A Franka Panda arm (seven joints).
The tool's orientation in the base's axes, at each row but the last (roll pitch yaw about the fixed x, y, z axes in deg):
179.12, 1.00, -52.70
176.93, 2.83, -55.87
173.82, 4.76, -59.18
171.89, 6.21, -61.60
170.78, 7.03, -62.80
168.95, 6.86, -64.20
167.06, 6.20, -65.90
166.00, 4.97, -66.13
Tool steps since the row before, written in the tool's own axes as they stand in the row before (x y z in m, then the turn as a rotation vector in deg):
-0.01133, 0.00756, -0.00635, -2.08, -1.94, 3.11
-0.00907, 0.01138, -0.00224, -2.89, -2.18, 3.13
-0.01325, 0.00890, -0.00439, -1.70, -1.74, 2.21
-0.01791, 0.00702, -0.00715, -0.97, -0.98, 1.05
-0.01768, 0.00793, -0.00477, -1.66, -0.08, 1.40
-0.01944, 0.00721, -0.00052, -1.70, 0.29, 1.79
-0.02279, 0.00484, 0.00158, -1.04, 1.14, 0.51
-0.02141, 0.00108, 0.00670, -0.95, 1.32, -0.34
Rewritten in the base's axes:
-0.01273, 0.00440, 0.00666, 0.21, 2.84, -3.10
-0.01431, 0.00107, 0.00329, -0.05, 3.65, -3.10
-0.01373, 0.00667, 0.00640, 0.31, 2.39, -2.24
-0.01328, 0.01207, 0.00996, 0.20, 1.35, -1.07
-0.01397, 0.01173, 0.00810, -0.96, 1.55, -1.18
-0.01458, 0.01414, 0.00420, -1.39, 1.43, -1.49
-0.01390, 0.01866, 0.00201, -1.55, 0.47, -0.13
-0.01129, 0.01892, -0.00436, -1.46, 0.33, 0.73

